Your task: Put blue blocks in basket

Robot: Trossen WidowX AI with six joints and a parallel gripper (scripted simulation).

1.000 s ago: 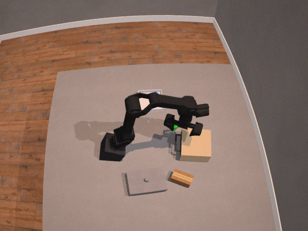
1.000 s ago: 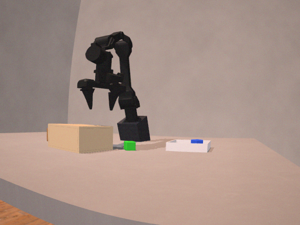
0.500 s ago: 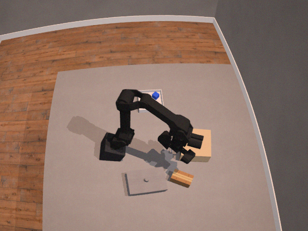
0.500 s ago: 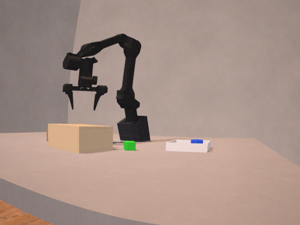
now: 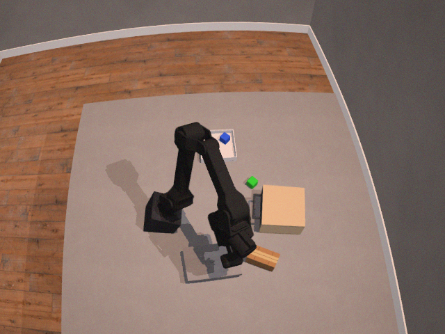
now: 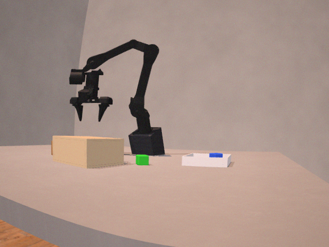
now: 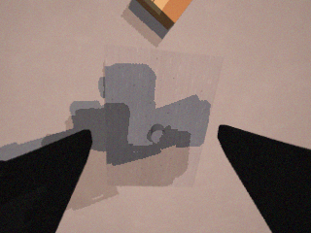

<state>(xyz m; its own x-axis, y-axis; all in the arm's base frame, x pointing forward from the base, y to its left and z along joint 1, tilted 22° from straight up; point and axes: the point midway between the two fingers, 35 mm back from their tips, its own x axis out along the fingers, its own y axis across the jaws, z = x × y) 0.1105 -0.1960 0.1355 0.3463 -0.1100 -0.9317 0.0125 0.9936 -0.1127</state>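
Now: the knobbed lid 4 cm behind my hand, 1 cm to the right of it and 12 cm below it. From my hand the other things lie so: grey box 4 cm behind, 1 cm to the right, 16 cm below; then tan drawer cabinet 28 cm ahead, 12 cm to the left, 13 cm below; then red block 16 cm ahead, 5 cm to the right, 16 cm below.
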